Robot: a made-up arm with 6 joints.
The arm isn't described. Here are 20 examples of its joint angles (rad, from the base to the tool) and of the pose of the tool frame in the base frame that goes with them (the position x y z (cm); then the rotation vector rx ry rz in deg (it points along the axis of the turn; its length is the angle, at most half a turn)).
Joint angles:
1: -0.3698 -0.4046 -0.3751 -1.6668 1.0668 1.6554
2: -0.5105 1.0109 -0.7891 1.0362 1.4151 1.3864
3: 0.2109 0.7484 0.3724 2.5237 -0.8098 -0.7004
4: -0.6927 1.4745 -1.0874 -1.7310 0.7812 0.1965
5: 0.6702 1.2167 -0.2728 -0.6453 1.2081 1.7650
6: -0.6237 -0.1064 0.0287 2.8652 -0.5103 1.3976
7: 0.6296 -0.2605 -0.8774 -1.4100 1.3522 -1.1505
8: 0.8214 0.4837 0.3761 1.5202 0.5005 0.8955
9: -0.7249 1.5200 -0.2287 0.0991 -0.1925 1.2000
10: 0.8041 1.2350 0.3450 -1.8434 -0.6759 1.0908
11: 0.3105 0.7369 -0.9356 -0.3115 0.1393 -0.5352
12: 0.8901 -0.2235 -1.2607 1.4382 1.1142 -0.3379
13: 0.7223 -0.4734 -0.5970 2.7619 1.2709 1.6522
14: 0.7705 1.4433 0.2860 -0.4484 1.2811 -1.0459
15: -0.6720 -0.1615 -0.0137 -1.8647 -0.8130 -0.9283
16: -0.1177 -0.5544 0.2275 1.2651 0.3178 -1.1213
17: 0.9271 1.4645 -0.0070 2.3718 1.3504 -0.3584
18: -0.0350 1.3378 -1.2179 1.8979 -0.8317 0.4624
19: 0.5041 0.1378 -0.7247 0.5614 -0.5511 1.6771
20: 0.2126 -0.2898 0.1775 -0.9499 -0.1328 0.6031
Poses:
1: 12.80 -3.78 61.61 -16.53 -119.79 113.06
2: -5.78 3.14 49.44 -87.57 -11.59 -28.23
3: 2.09 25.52 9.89 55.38 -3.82 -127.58
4: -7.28 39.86 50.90 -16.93 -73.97 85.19
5: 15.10 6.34 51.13 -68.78 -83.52 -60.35
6: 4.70 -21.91 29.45 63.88 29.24 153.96
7: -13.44 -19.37 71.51 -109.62 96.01 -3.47
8: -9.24 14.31 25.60 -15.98 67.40 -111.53
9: -23.62 57.33 47.29 46.25 5.78 -34.26
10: 20.08 49.82 61.16 95.44 -89.13 12.91
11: 10.82 1.65 28.67 -1.57 3.33 4.46
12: -31.31 -12.20 62.67 -47.01 -4.93 -142.22
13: -26.35 -5.65 65.90 61.16 -66.55 107.46
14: 20.62 29.36 46.00 45.03 18.47 31.62
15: -4.13 -23.95 31.44 -5.78 -96.17 -138.04
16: -0.35 -27.72 44.38 26.10 33.46 -41.18
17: 18.47 27.63 61.04 126.38 121.38 -35.48
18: 11.86 2.94 30.93 28.85 -58.22 -153.86
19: 0.90 -31.18 42.58 -57.67 -95.08 -114.80
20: -2.82 -12.72 29.00 -1.00 -16.40 22.77
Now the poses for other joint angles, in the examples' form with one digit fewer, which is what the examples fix.
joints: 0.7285 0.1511 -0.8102 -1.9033 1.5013 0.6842
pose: 0.7 -4.2 56.7 -110.5 -39.8 81.7
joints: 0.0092 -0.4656 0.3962 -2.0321 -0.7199 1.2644
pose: -22.0 -13.3 37.0 42.0 -2.9 46.2
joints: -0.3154 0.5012 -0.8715 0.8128 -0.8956 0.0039
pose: 33.0 9.4 40.8 45.3 -60.3 -18.9
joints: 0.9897 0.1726 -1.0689 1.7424 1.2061 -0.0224
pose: -24.6 -1.4 48.1 -12.1 25.6 -166.0
